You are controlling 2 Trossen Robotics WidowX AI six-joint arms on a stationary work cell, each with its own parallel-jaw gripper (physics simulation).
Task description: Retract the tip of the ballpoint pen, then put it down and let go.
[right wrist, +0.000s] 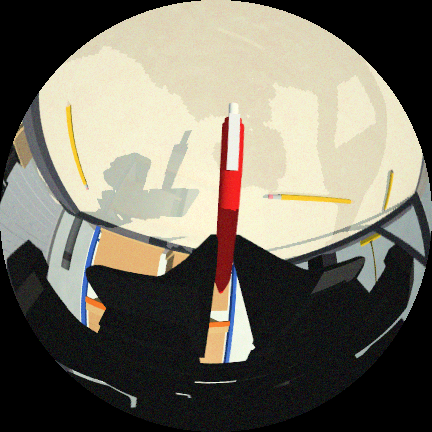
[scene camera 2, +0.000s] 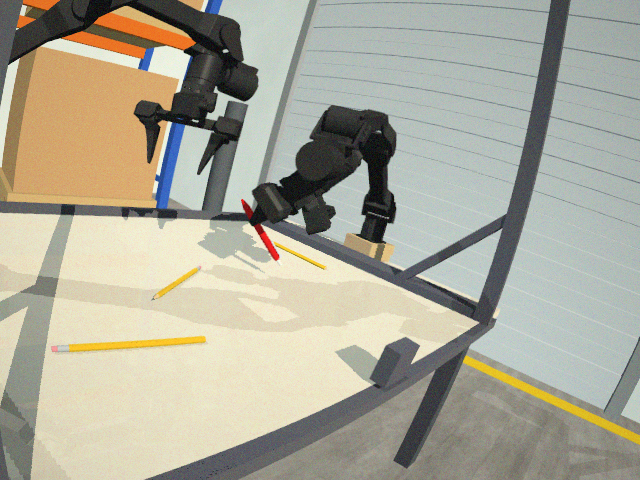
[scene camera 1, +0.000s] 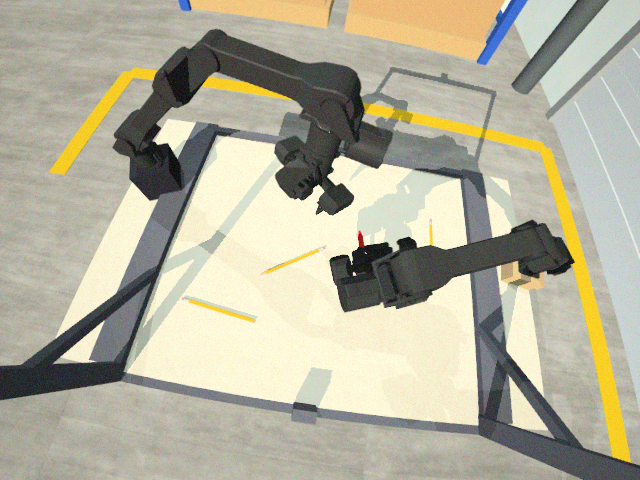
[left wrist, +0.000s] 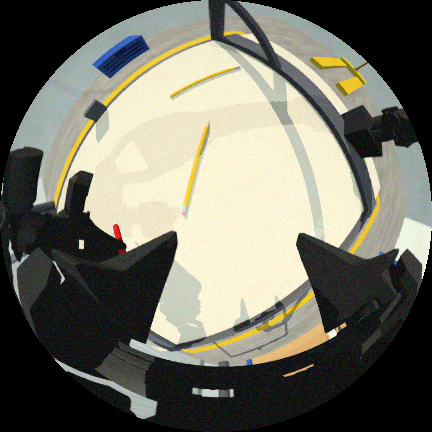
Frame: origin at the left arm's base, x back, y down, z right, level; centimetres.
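Seen in the pictures: left gripper, fingertip midpoint: (scene camera 2: 173, 168) (left wrist: 240, 238); right gripper, fingertip midpoint: (right wrist: 224, 240) (scene camera 2: 252, 223) (scene camera 1: 361, 248) (left wrist: 124, 249); left arm's base at its link origin: (scene camera 1: 149, 160) (left wrist: 373, 129); right arm's base at its link origin: (scene camera 2: 371, 239).
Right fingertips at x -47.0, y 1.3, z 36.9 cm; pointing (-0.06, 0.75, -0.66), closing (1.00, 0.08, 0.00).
Note:
Pixels of each thing's top centre, then the offset from my right fingertips to it. Level surfaces: height alone.
- table at its surface level: dy +9.3 cm
- yellow pencil at its top centre: (scene camera 2: 179, 278) (right wrist: 322, 201) (left wrist: 194, 163) (scene camera 1: 293, 260) dx +15.9, dy +8.4, dz -3.8 cm
- third pencil at its top centre: (right wrist: 74, 157) (scene camera 2: 295, 252) (scene camera 1: 432, 247) dx -23.7, dy +8.6, dz +2.4 cm
- grey block at its top centre: (scene camera 2: 402, 343) (scene camera 1: 304, 415) (left wrist: 88, 107) dx +22.1, dy +3.6, dz +30.5 cm
A red ballpoint pen (scene camera 1: 360, 239) (scene camera 2: 266, 241) (left wrist: 117, 233) (right wrist: 231, 187) is held tilted over the table (scene camera 1: 310, 351) (scene camera 2: 258, 377). Its white push button points down and stands out from the barrel; its cone-shaped tip end points up. Whether the fine point sticks out is too small to tell. My right gripper (scene camera 2: 253, 222) (right wrist: 224, 240) is shut on the pen, nearer the tip end. The button end looks close to the table; the exact gap cannot be told. My left gripper (scene camera 2: 174, 167) (left wrist: 240, 238) is open and empty, raised above the table, left of the pen in scene camera 2.
One yellow pencil (scene camera 1: 293, 260) (scene camera 2: 177, 282) (right wrist: 312, 198) lies left of the pen. Another pencil (scene camera 1: 219, 310) (scene camera 2: 129, 343) lies farther left. A third pencil (scene camera 1: 431, 232) (scene camera 2: 299, 255) (right wrist: 77, 147) lies to the right. A grey block (scene camera 1: 304, 412) (scene camera 2: 395, 361) sits on the table's edge.

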